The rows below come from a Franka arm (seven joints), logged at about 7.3 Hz.
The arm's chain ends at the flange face. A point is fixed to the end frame.
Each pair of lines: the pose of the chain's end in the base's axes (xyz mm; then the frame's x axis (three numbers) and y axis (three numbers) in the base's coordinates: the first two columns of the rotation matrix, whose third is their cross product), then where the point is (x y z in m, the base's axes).
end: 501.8 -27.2 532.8 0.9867 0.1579 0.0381 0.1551 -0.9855 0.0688
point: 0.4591 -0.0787 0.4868
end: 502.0 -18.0 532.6 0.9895 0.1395 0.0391 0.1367 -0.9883 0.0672
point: 0.4584 -0.0686 0.4865
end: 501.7 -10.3 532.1 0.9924 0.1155 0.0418 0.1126 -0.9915 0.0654
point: 0.4570 -0.0598 0.4858
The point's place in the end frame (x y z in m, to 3 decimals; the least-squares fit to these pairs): -0.052 0.041 0.047
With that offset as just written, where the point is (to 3 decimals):
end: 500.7 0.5 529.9 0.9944 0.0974 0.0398 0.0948 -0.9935 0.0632
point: 0.455 -0.048 0.484
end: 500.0 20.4 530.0 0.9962 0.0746 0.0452 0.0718 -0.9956 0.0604
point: 0.453 -0.027 0.483
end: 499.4 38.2 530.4 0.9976 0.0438 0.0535 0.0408 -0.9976 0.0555
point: 0.452 -0.007 0.483
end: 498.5 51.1 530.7 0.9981 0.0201 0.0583 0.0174 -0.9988 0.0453
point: 0.450 0.007 0.483
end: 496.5 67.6 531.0 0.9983 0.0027 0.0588 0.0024 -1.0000 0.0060
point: 0.447 0.026 0.481
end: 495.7 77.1 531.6 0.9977 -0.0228 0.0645 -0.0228 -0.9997 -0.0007
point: 0.446 0.037 0.481
